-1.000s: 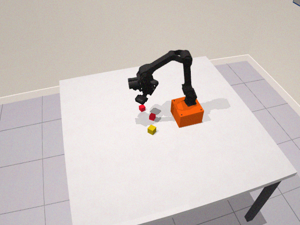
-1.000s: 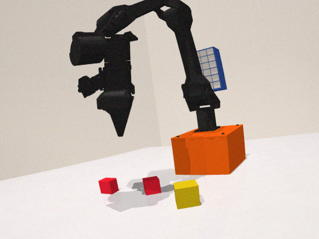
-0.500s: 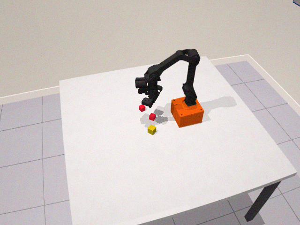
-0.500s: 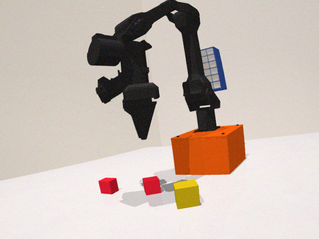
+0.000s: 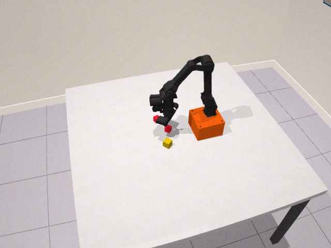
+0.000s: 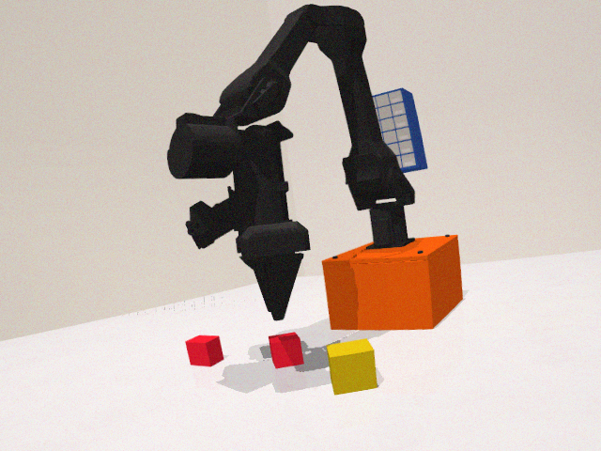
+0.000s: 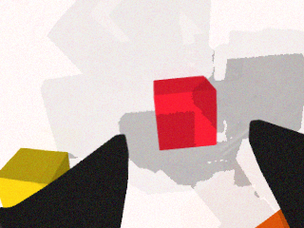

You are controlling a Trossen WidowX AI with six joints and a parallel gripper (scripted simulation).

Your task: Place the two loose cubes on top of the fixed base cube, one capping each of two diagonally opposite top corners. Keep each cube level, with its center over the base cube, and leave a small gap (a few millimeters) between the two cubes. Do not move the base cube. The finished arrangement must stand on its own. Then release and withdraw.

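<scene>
My gripper tip is 110 mm to the right of the yellow cube, 40 mm short of it and 40 mm above it.
</scene>
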